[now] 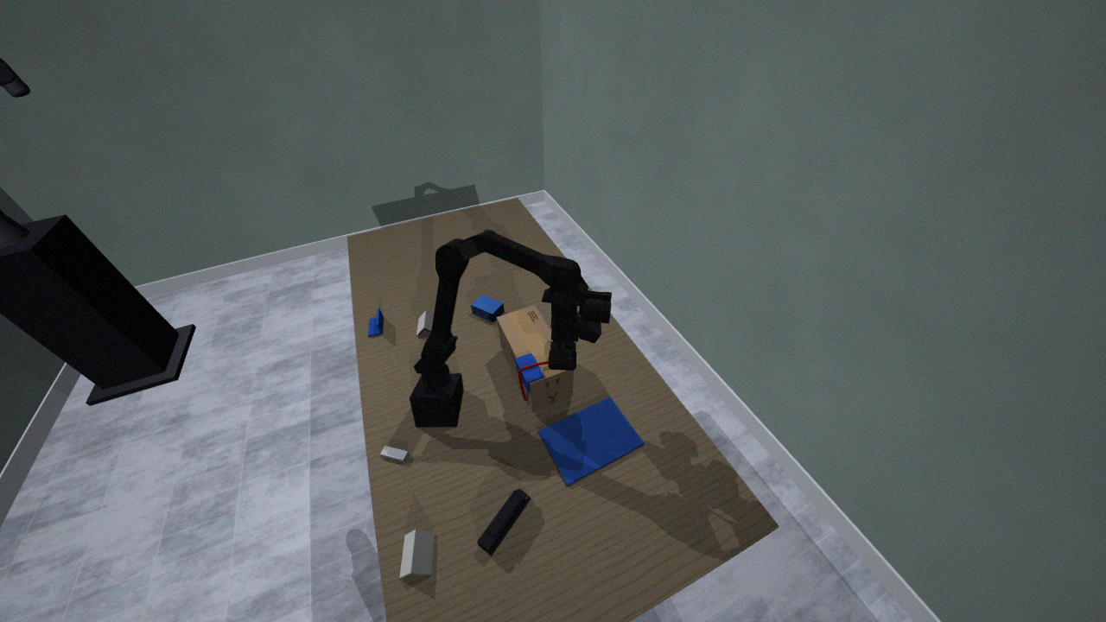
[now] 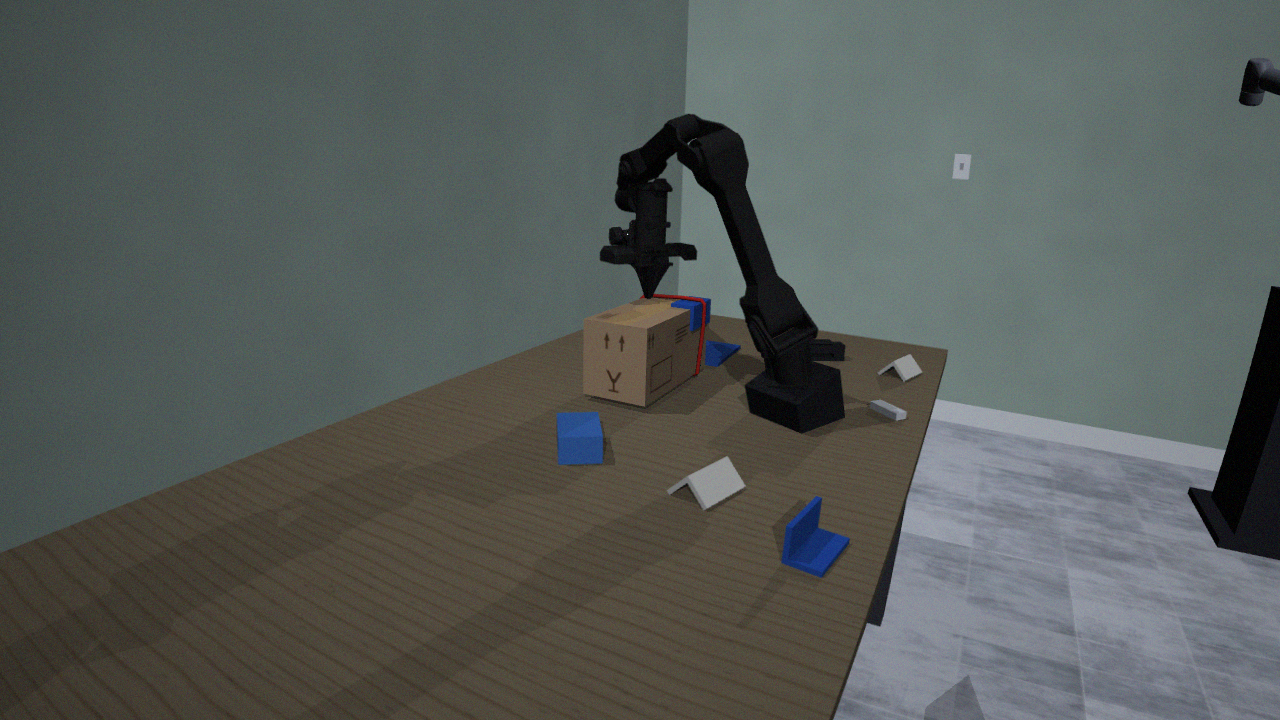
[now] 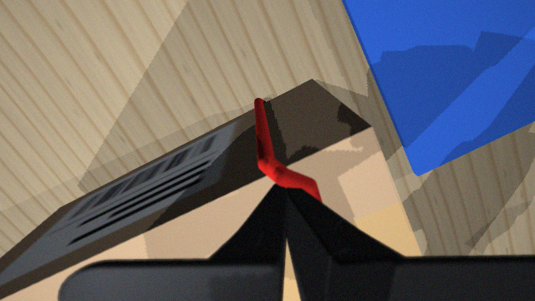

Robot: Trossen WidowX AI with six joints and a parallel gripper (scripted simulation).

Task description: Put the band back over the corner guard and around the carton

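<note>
My gripper is now 50 mm past the cardboard carton, 90 mm to the right of it and 100 mm above it. From my hand the other things lie so: blue block (100 mm behind, 390 mm to the left, 160 mm below); then flat blue mat (160 mm to the right, 170 mm below).
</note>
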